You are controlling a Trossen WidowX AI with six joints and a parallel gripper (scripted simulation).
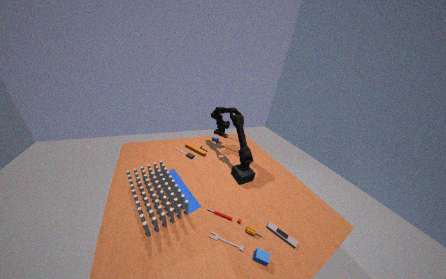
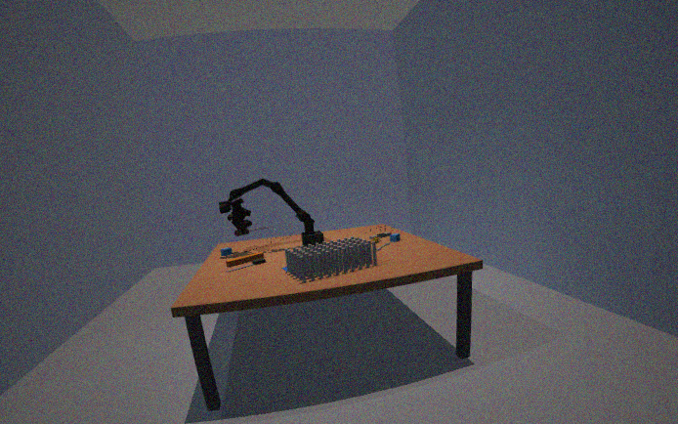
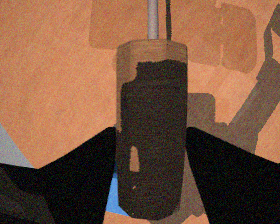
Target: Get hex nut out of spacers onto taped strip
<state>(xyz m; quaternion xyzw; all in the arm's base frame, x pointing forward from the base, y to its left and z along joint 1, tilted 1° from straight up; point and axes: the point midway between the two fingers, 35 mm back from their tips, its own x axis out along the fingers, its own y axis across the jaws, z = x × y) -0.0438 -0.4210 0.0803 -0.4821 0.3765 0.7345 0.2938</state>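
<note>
Now: gripper tip 90 mm to the right of the wooden-handled tool, 60 mm past it and 10 mm above it. From my gripper tip the other things lie so: blue taped strip: 510 mm ahead, 360 mm to the left, 130 mm below; orange bar: 280 mm ahead, 110 mm below; black L-key: 200 mm ahead, 120 mm below, 10 mm to the right.
</note>
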